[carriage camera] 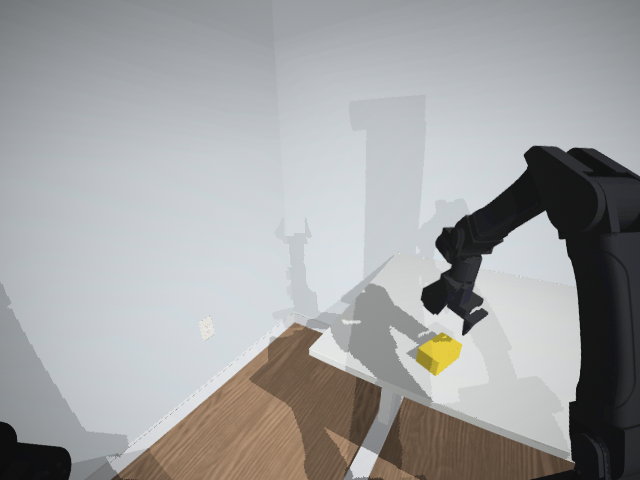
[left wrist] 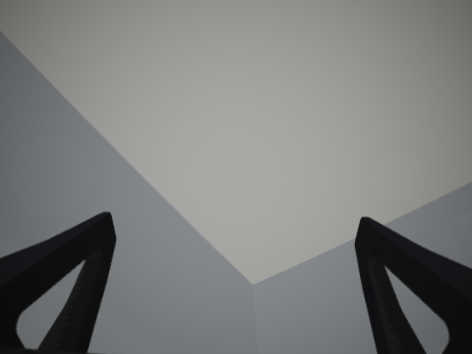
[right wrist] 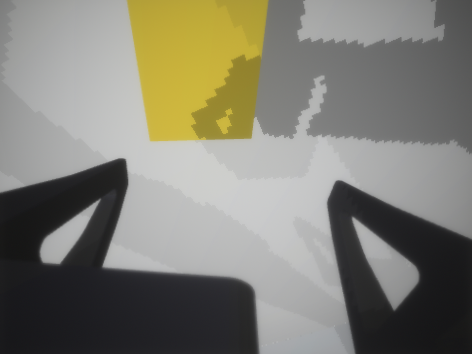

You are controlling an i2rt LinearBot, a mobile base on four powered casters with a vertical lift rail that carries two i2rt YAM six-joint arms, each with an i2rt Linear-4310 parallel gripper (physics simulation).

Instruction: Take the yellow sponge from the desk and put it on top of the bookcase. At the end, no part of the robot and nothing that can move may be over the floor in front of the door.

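Frame: origin at the left arm's base, x right, y ahead, z up, level; centimetres.
Where they show: left gripper, fingertip midpoint: (left wrist: 235, 228); right gripper, fingertip midpoint: (carriage camera: 448, 322) (right wrist: 232, 181).
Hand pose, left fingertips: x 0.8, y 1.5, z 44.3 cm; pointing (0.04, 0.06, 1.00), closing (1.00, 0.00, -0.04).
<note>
Each offset is from my left fingertips to the top centre of the thing. "pt": to the spot under its first point. Level surfaces: height alone.
The yellow sponge @(dx +62.1, dy +36.3, dz -51.1 cm) (carriage camera: 439, 353) (right wrist: 192, 65) lies on the white desk @(dz -55.6 cm) (carriage camera: 522, 335) near its front edge. In the right wrist view the sponge is at the upper left of centre, beyond the fingertips, with its far end cut off by the frame's edge. My right gripper (right wrist: 232, 181) is open and empty; in the carriage view it hangs above the desk, close beside and above the sponge. My left gripper (left wrist: 235, 228) is open and empty and points up toward the ceiling corner. The bookcase and the door do not show.
Two walls meet in a corner behind the desk. A wooden floor @(dz -127.6 cm) (carriage camera: 232, 428) lies in front and to the left, with a desk leg @(pt dx +61.3, dy +62.6, dz -116.3 cm) (carriage camera: 387, 413) below the desk's front edge. A wall outlet @(dx -24.5, dy +93.5, dz -81.9 cm) (carriage camera: 206, 328) is on the left wall. Arm shadows fall across the desk and walls.
</note>
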